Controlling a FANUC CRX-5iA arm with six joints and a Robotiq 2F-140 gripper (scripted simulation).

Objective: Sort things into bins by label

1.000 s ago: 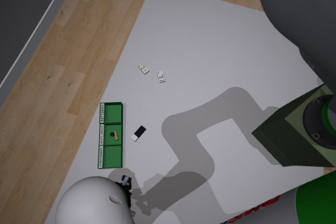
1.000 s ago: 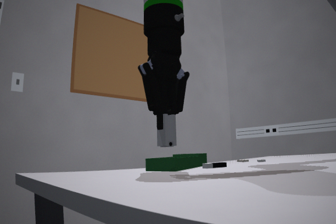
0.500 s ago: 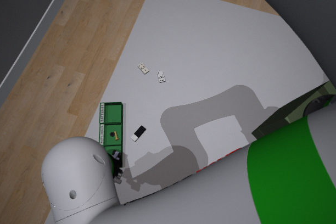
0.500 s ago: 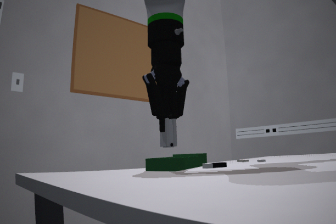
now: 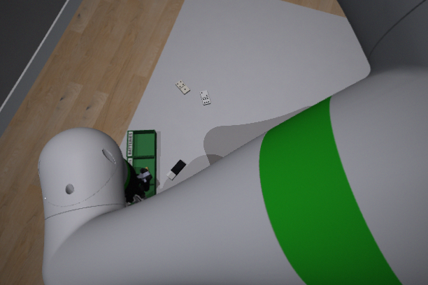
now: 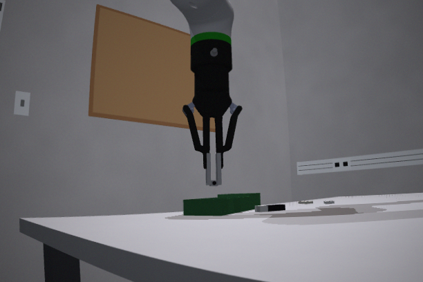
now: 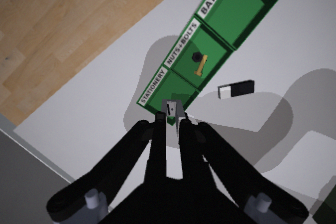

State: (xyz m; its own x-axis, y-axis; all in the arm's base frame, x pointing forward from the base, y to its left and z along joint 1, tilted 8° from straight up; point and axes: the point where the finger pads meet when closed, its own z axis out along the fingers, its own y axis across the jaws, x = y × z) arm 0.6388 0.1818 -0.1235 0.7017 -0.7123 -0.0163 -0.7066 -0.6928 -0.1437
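Now: hand 30 mm above the grey sharpener. Also, from my hand: brass bolt (80 mm to the right, 80 mm below, 10 mm ahead); black nut (80 mm to the right, 80 mm below, 20 mm ahead); black-and-white eraser (100 mm to the right, 90 mm below, 70 mm behind).
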